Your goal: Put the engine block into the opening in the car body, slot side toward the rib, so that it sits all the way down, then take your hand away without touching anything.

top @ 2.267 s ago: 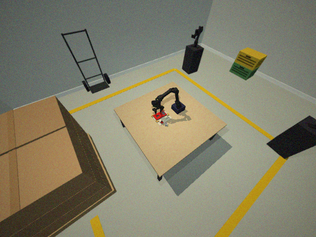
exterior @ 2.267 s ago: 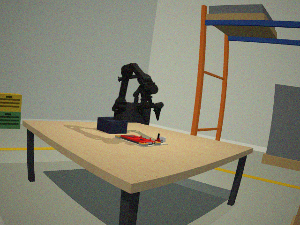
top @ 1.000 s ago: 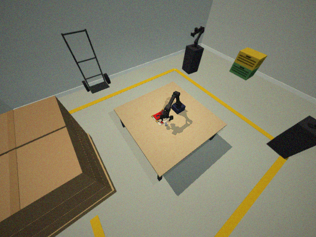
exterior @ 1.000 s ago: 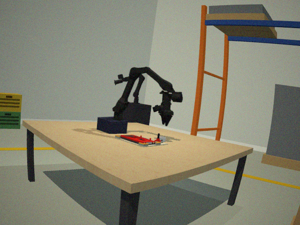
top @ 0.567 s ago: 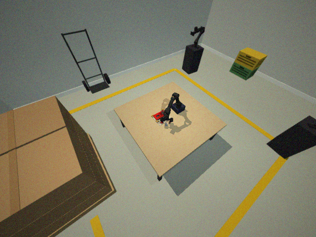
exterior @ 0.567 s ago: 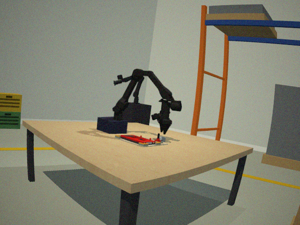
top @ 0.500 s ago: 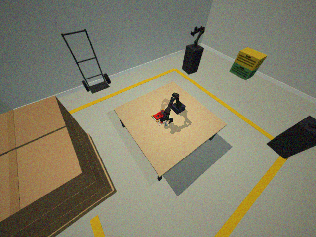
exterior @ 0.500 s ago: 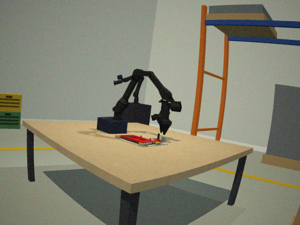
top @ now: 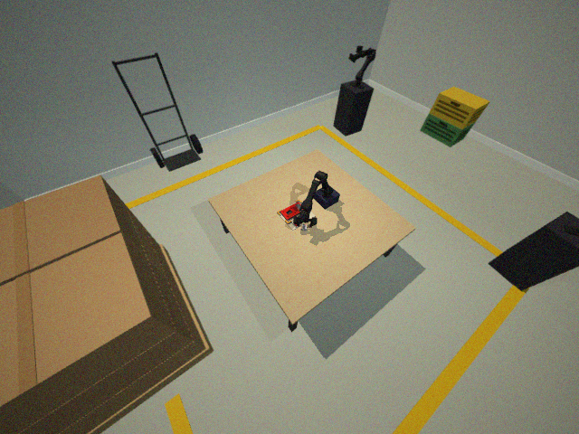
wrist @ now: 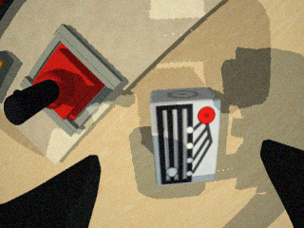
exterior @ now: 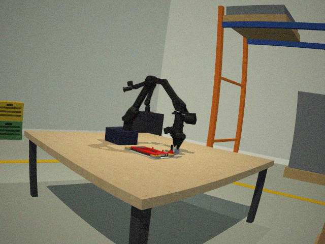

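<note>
My gripper tip is 20 mm above the grey engine block.
</note>
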